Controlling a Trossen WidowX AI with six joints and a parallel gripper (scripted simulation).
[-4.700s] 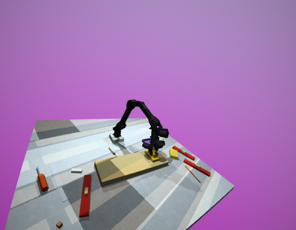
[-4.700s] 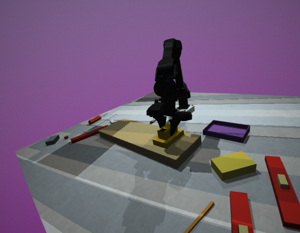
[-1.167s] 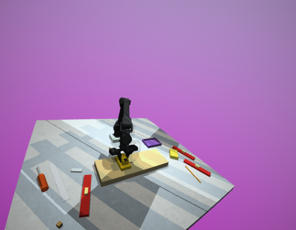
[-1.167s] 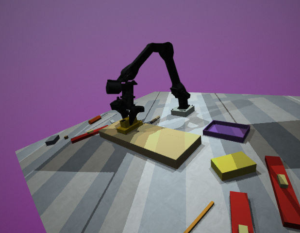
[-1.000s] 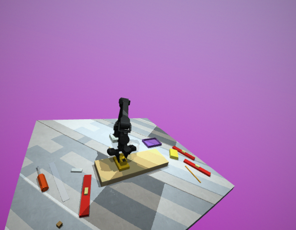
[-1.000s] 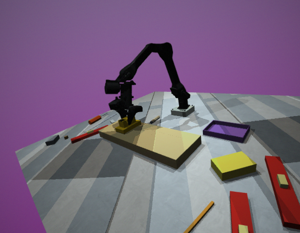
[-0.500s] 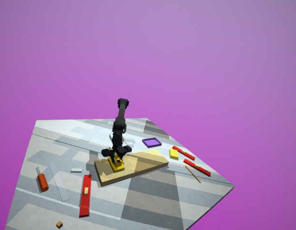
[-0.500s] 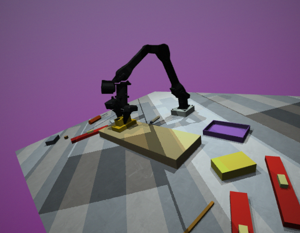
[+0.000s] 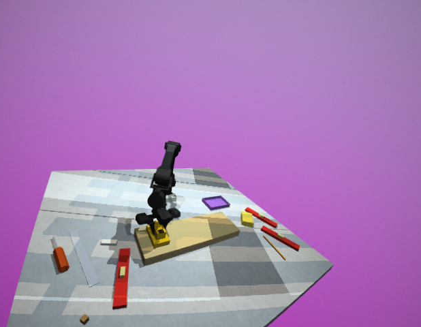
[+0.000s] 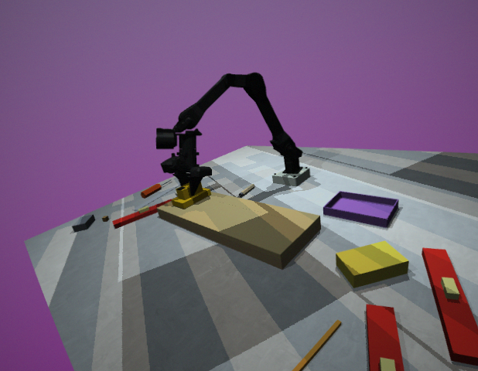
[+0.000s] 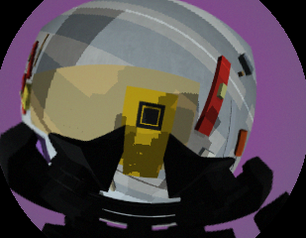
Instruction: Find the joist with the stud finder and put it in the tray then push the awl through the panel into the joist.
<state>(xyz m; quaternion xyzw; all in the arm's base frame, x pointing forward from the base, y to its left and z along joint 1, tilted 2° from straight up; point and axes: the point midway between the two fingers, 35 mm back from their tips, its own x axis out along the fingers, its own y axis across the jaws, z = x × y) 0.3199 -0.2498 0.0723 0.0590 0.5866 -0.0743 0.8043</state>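
Right now the purple tray is 120 mm behind my gripper tip, 530 mm to the left of it and 50 mm below it. Round my gripper tip: yellow stud finder: 10 mm ahead, 20 mm above; white block: 110 mm behind, 170 mm to the right, 60 mm below; awl: 160 mm behind, 120 mm to the left, 60 mm below.
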